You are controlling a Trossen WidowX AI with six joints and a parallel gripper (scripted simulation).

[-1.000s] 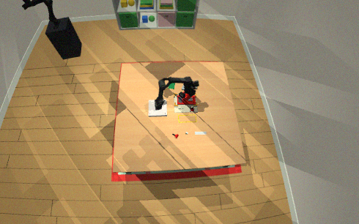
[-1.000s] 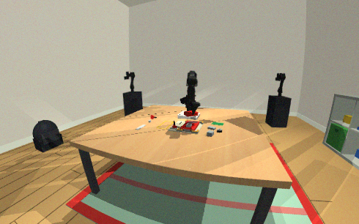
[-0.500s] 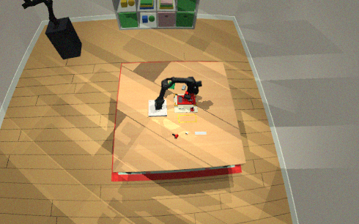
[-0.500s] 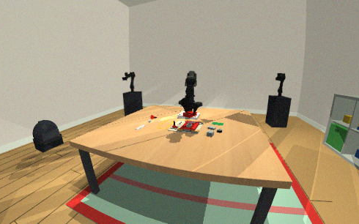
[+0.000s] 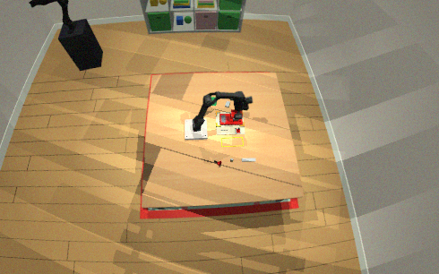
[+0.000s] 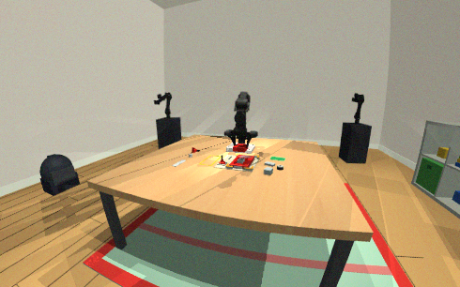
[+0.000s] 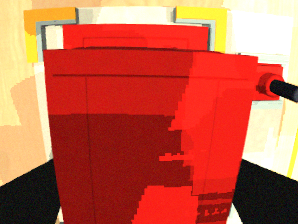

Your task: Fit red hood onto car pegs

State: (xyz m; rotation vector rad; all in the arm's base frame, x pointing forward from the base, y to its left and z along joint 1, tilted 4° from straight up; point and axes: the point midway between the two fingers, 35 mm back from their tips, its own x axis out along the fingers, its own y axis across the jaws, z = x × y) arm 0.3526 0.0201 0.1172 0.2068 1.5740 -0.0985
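The grey engine block lies 1 cm to the left of my gripper tip and 9 cm below it. Also, from my gripper tip: cream jig (4 cm behind, 1 cm to the right, 10 cm below); then red hood (right at my gripper tip); then green piece (15 cm behind, 24 cm to the left, 11 cm below).
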